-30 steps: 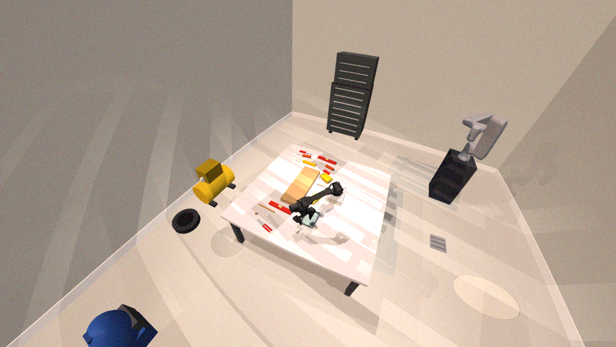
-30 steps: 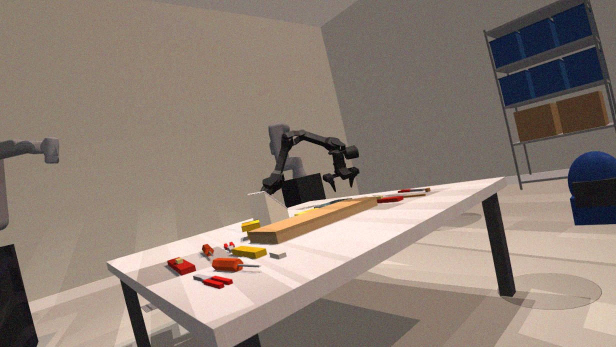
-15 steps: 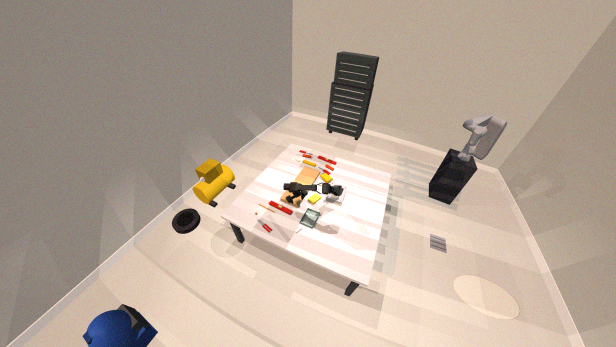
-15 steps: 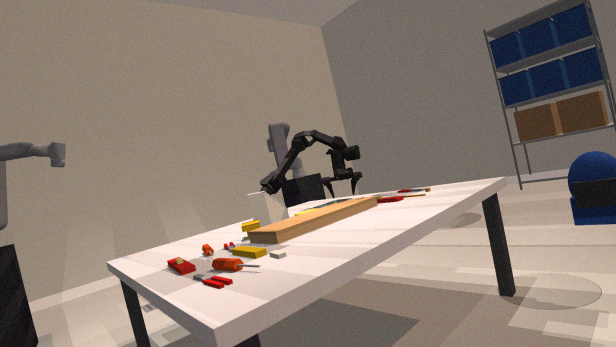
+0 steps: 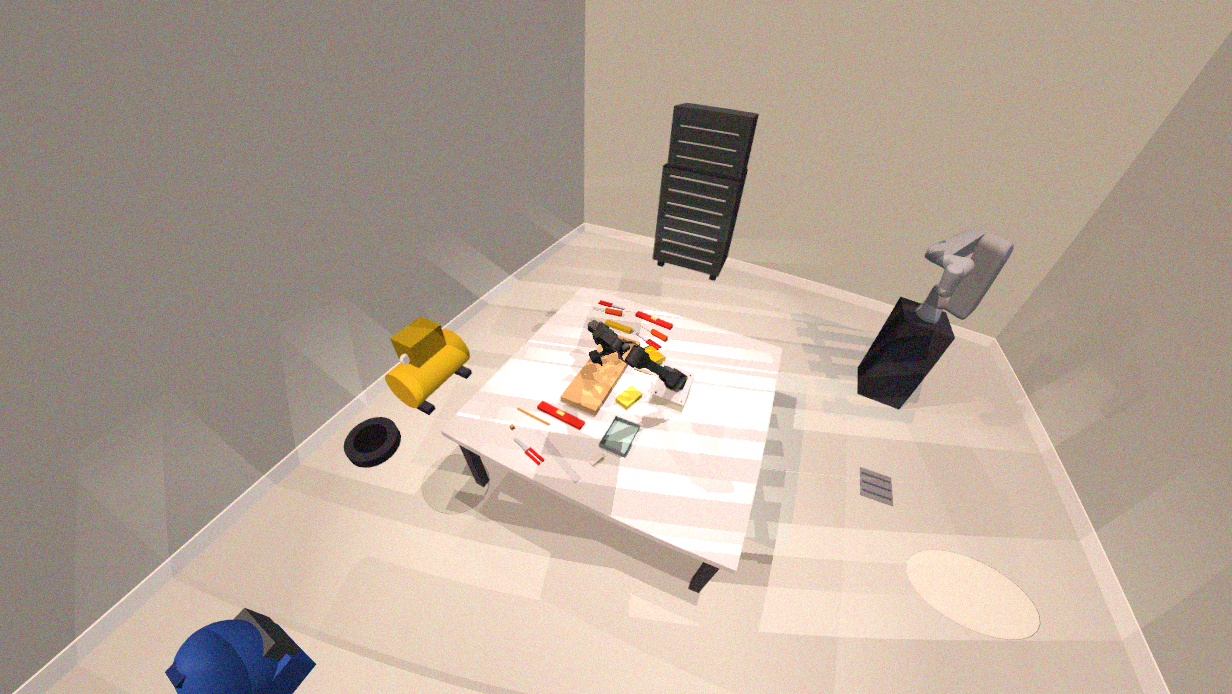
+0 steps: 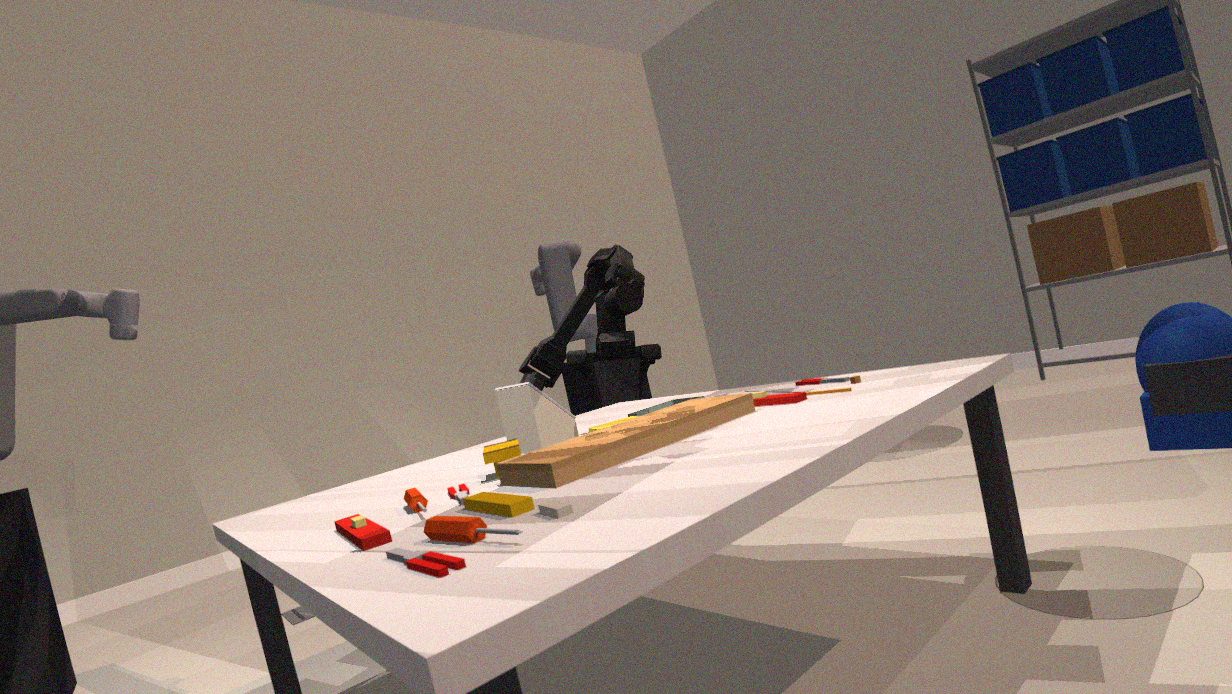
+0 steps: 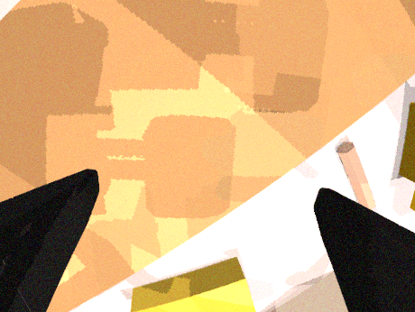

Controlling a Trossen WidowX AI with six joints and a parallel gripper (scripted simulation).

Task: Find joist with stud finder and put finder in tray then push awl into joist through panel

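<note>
Now: the yellow stud finder 210 mm to the right of my gripper tip, 120 mm behind it and 80 mm below it. Round my gripper tip: yellow block 150 mm behind, 90 mm to the left, 80 mm below; then thin orange tool 400 mm to the left, 170 mm ahead, 90 mm below; then shallow grey tray 300 mm to the left, 220 mm behind, 80 mm below.
</note>
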